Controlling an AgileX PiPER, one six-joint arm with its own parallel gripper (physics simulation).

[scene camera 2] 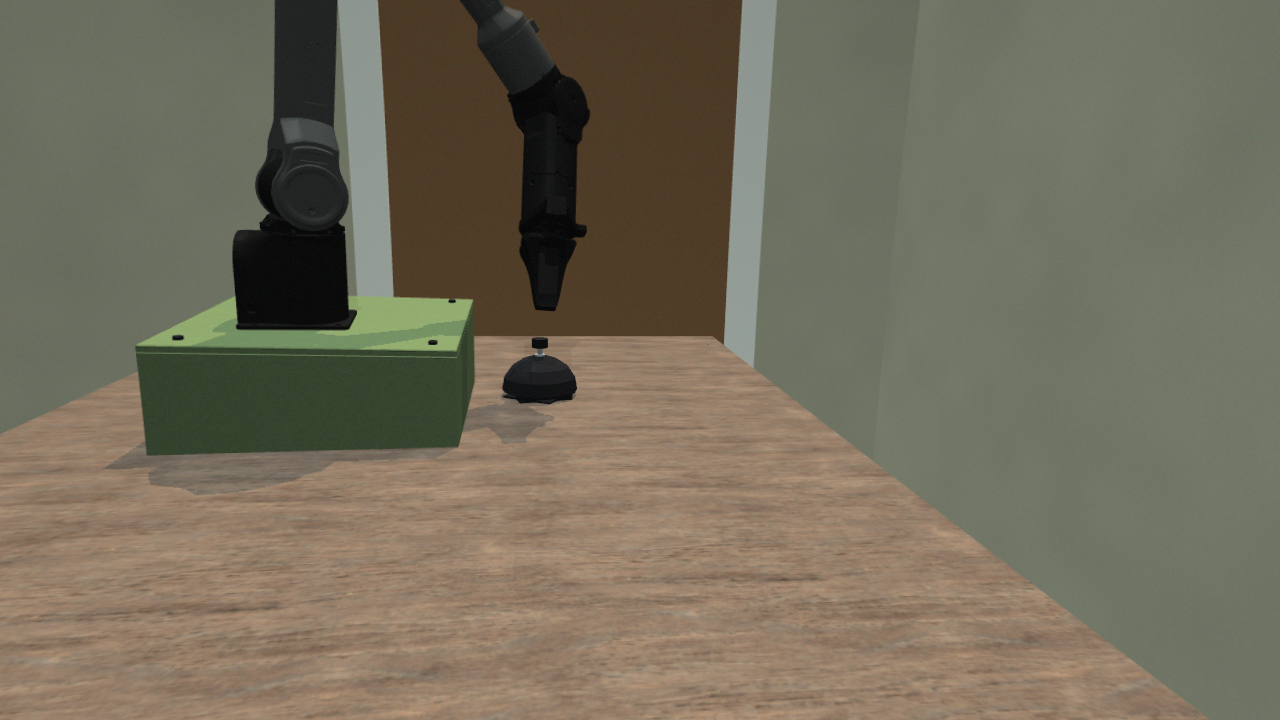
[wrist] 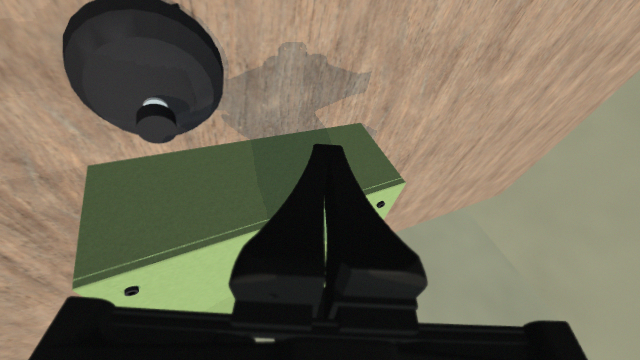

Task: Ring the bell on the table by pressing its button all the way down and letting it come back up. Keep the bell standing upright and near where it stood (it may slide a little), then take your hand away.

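Observation:
The black dome bell (scene camera 2: 538, 379) (wrist: 135, 65) stands upright on the wooden table (scene camera 2: 572, 537) (wrist: 430, 65). Its black button (scene camera 2: 539, 342) (wrist: 157, 126) is up, with a bright stem showing beneath it. My gripper (scene camera 2: 545, 308) (wrist: 326, 160) is shut, with its fingertips together and nothing between them. It points down and, in the scene view, hangs a little above the button and slightly to its right, with a gap between them. In the wrist view the bell and its button lie up and to the left of the fingertips. The bell's foot is partly hidden under the dome.
A green box (scene camera 2: 304, 400) (wrist: 165, 210) carries the arm's base (scene camera 2: 290, 277) and stands left of the bell in the scene view. Walls (scene camera 2: 1074, 223) and a brown panel (scene camera 2: 653, 161) lie beyond the table. The arm's shadow falls beside the bell.

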